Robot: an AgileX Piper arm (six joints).
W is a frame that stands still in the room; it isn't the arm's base.
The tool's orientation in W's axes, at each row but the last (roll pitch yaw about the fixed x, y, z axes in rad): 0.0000 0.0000 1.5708; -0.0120 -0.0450 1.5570; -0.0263 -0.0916 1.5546; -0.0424 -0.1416 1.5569; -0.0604 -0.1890 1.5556; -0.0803 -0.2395 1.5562; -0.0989 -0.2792 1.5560; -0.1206 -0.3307 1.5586
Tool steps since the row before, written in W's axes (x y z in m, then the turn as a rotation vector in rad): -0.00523 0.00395 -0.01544 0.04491 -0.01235 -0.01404; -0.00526 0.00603 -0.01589 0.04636 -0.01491 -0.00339; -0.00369 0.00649 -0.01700 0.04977 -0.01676 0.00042; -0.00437 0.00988 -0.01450 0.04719 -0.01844 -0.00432; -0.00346 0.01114 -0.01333 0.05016 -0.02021 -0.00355; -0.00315 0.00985 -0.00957 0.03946 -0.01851 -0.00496; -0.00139 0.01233 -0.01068 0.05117 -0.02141 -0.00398; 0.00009 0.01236 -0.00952 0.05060 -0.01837 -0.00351
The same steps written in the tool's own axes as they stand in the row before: 0.00395 0.00523 -0.01544 -0.01235 -0.04491 -0.01404; 0.00524 0.00554 -0.01608 -0.01441 -0.04652 -0.00330; 0.00485 0.00425 -0.01741 -0.01585 -0.05007 0.00056; 0.00767 0.00517 -0.01554 -0.01821 -0.04732 -0.00378; 0.00838 0.00454 -0.01493 -0.01977 -0.05038 -0.00288; 0.00725 0.00422 -0.01132 -0.01860 -0.03955 -0.00375; 0.00889 0.00291 -0.01344 -0.02095 -0.05141 -0.00323; 0.00860 0.00163 -0.01292 -0.01793 -0.05075 -0.00369
